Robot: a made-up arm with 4 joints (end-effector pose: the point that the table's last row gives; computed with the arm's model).
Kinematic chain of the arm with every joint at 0, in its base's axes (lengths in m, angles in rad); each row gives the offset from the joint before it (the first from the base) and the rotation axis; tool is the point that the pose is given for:
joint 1: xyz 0 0 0.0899 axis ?
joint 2: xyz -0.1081 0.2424 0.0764 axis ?
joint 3: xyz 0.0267 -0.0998 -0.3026 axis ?
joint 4: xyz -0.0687 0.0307 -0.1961 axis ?
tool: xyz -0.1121 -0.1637 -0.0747
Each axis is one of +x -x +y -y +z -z.
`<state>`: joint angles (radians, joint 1 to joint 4).
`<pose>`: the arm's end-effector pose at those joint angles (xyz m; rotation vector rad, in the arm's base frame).
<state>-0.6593 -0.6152 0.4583 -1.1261</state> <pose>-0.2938 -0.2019 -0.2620 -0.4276 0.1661 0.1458</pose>
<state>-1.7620 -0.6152 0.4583 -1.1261</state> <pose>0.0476 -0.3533 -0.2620 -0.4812 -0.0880 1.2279</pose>
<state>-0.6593 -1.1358 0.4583 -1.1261</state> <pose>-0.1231 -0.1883 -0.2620 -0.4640 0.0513 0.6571</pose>
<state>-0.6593 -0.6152 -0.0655 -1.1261</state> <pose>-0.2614 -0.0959 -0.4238 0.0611 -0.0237 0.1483</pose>
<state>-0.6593 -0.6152 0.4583 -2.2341</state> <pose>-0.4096 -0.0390 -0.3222 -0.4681 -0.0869 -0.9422</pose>
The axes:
joint 1: -z
joint 2: -z
joint 3: +y
joint 4: +z

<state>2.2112 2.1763 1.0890 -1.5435</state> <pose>0.3254 -0.3759 -0.0532 -1.0821 -0.1622 0.3165</pose>
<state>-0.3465 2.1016 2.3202 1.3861</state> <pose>-0.3494 0.4463 -0.0043 2.3275 0.0005 -0.1859</pose>
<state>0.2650 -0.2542 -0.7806 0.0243</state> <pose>0.0483 0.0258 -0.4531 -0.0137 -0.7805 0.0128</pose>
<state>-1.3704 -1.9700 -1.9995 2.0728</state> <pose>-0.4917 -0.0142 0.0934 -1.2102 1.6466 -0.5532</pose>
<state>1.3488 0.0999 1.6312 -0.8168</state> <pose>0.0862 0.3726 0.1443 0.6034 1.8457 -1.6553</pose>
